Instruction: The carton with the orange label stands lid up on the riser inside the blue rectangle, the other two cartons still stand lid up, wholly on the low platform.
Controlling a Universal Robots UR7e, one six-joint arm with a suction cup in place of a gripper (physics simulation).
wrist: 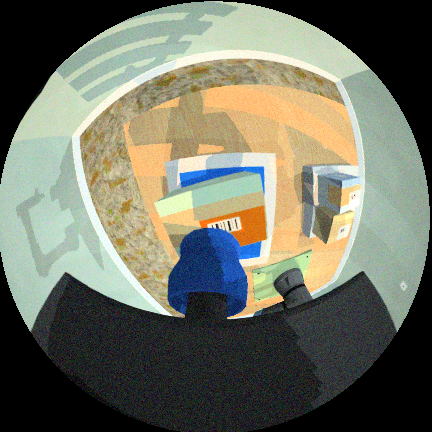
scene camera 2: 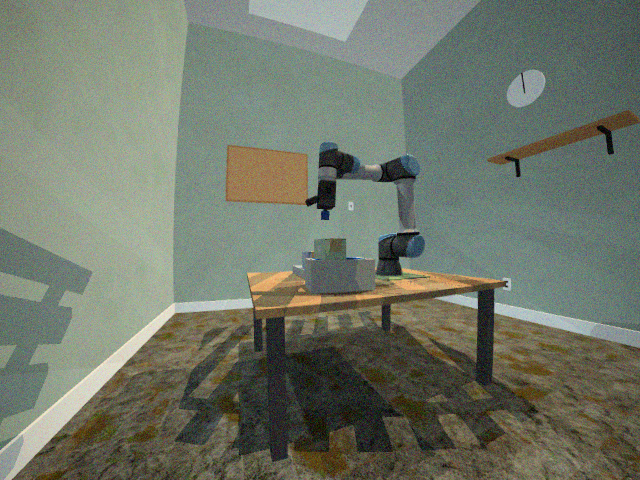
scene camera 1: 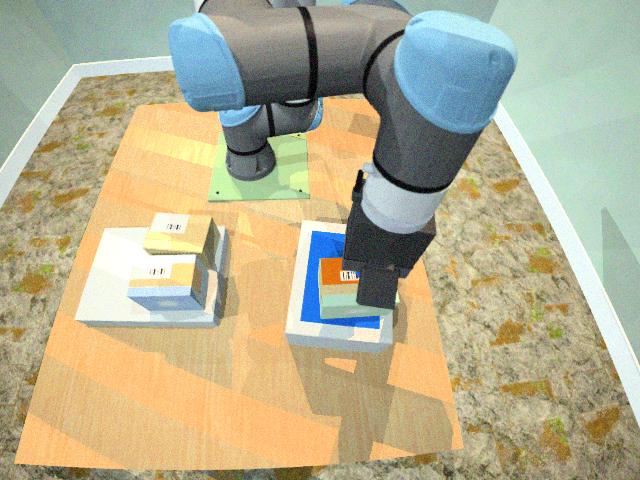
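Pixels of known places: hand, tool point: (wrist: pixel 209 253) (scene camera 2: pixel 324 219); arm's base, link origin: (wrist: pixel 287 278) (scene camera 2: pixel 388 274) (scene camera 1: pixel 251 162).
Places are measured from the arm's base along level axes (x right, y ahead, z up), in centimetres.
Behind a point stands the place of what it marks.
Observation:
The carton with the orange label (scene camera 1: pixel 330 269) @[x -28.1, y 40.2, z 19.4 cm] (scene camera 2: pixel 329 249) @[x -40.0, y 42.6, z 15.2 cm] (wrist: pixel 255 225) @[x -27.9, y 40.6, z 19.4 cm] stands lid up on the white riser (scene camera 1: pixel 336 338) @[x -31.1, y 50.1, z 11.2 cm] (scene camera 2: pixel 338 276) @[x -41.1, y 39.5, z 5.2 cm] (wrist: pixel 270 200) @[x -22.2, y 41.5, z 11.3 cm], turned slightly against the blue rectangle (scene camera 1: pixel 311 294) @[x -25.2, y 42.4, z 11.3 cm] (wrist: pixel 215 173) @[x -32.6, y 46.6, z 11.3 cm]. Blue shows along its left and front sides in scene camera 1; the arm hides its right part, so I cannot tell how it sits there. A tan carton (scene camera 1: pixel 178 235) @[x 5.1, y 34.4, z 12.1 cm] (wrist: pixel 332 227) @[x -0.1, y 34.0, z 12.1 cm] and a blue-white carton (scene camera 1: pixel 168 289) @[x 1.7, y 46.9, z 13.8 cm] (wrist: pixel 337 186) @[x -2.5, y 45.5, z 12.4 cm] stand lid up on the low platform (scene camera 1: pixel 111 268) @[x 23.2, y 41.8, z 4.1 cm], close together. My suction cup (scene camera 2: pixel 325 218) (wrist: pixel 210 245) is open, empty and hangs clearly above the orange-label carton.
The arm's base stands on a green plate (scene camera 1: pixel 292 180) @[x -13.9, y 4.9, z -0.1 cm] (wrist: pixel 265 285) @[x -11.4, y -2.0, z -0.1 cm] at the back of the wooden table (scene camera 1: pixel 180 382) @[x -0.3, y 62.5, z -0.7 cm] (scene camera 2: pixel 413 291) @[x -46.7, y 12.2, z -0.7 cm]. The riser stands right of the low platform in scene camera 1, with a gap between them. A wall shelf (scene camera 2: pixel 563 139) hangs far off.

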